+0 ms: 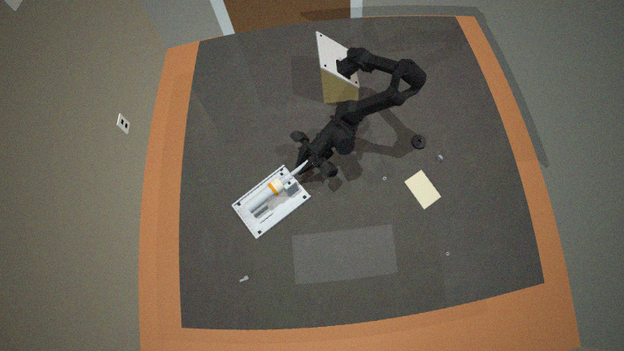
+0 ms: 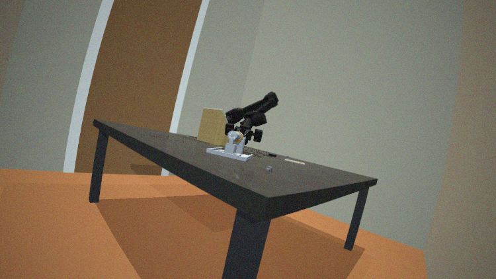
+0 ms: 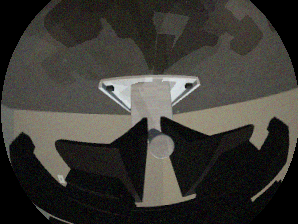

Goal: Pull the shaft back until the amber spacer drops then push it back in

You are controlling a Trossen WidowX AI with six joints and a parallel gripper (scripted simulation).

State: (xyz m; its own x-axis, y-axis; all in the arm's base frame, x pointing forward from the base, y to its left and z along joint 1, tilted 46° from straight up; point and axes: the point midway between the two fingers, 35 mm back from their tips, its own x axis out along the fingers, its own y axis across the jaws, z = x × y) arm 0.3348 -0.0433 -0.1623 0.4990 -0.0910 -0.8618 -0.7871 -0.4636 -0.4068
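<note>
My gripper tip is now 3 cm to the left of the pale shaft, 2 cm below it and 2 cm short of it. Also, from my gripper tip: white baseplate (10 cm to the right, 8 cm ahead, 1 cm below); small amber spacer (8 cm to the right, 6 cm ahead, 2 cm above); small bolt (34 cm ahead, 18 cm to the right, 6 cm below).
</note>
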